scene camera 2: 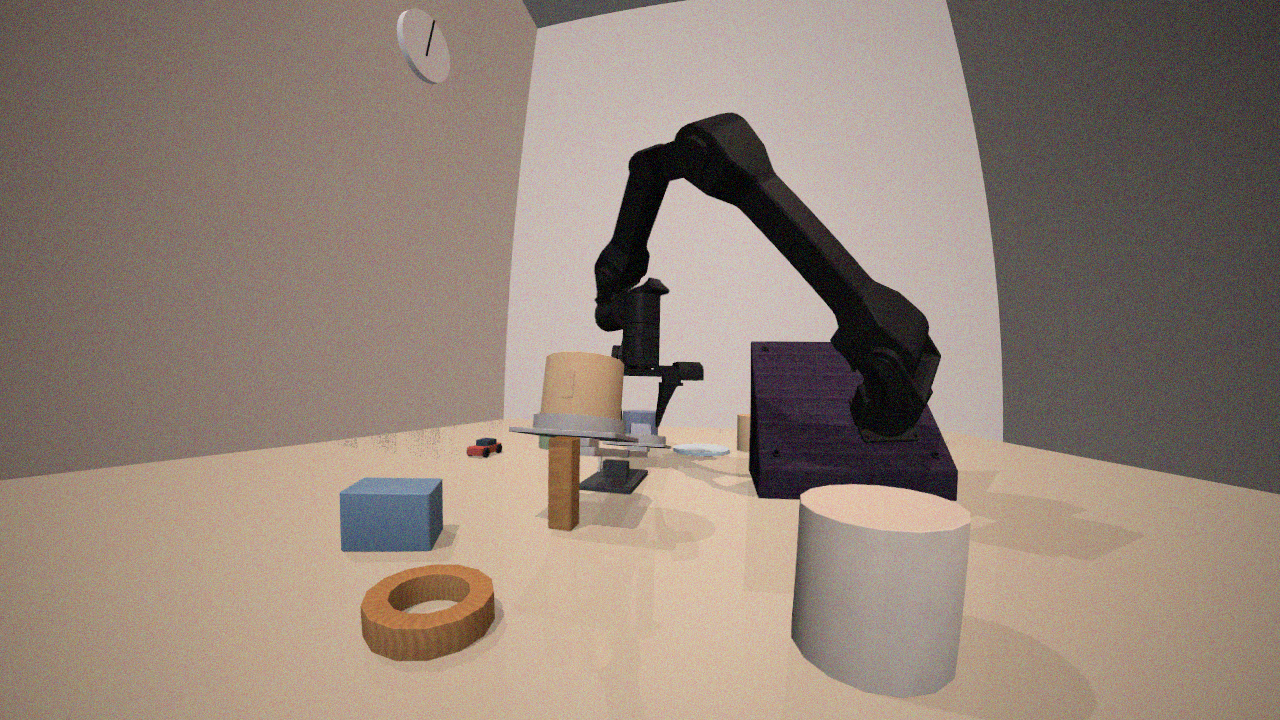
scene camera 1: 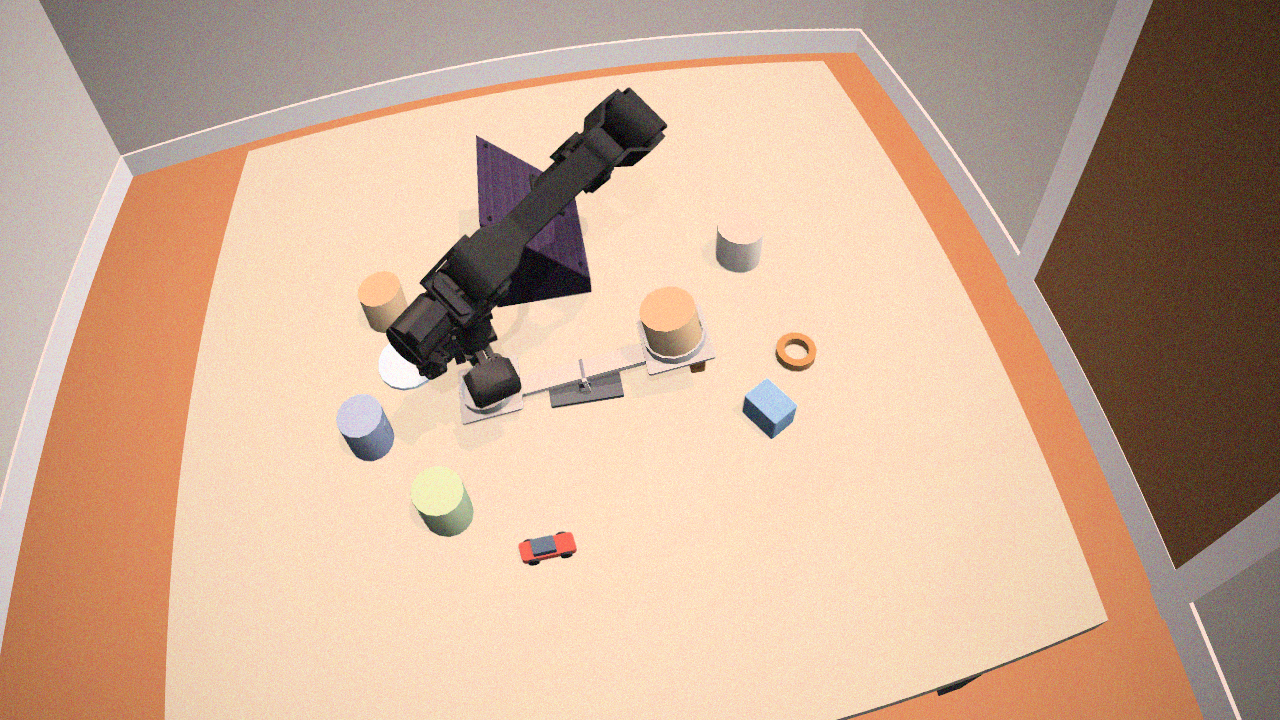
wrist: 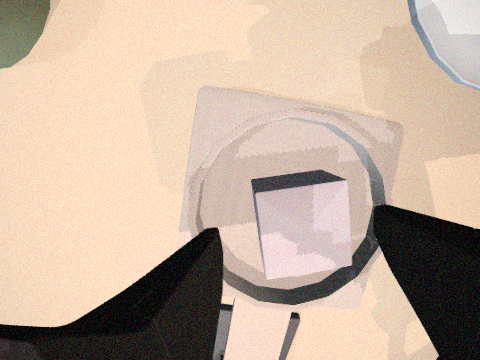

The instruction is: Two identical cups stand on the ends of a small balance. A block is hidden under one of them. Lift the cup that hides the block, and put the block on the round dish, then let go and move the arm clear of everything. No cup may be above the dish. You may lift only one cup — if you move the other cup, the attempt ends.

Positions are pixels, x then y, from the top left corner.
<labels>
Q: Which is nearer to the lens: the balance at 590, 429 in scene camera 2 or the pale cylinder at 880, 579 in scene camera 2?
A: The pale cylinder.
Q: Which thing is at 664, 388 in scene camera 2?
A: My gripper.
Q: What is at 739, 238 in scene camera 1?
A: A pale cylinder.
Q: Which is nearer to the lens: the balance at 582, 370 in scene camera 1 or the tan cup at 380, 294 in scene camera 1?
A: The balance.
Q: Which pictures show my gripper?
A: Scene camera 2, scene camera 1 and the wrist view: all of them.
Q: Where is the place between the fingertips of my gripper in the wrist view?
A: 298, 229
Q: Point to a lavender cylinder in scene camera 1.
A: At 361, 420
</labels>
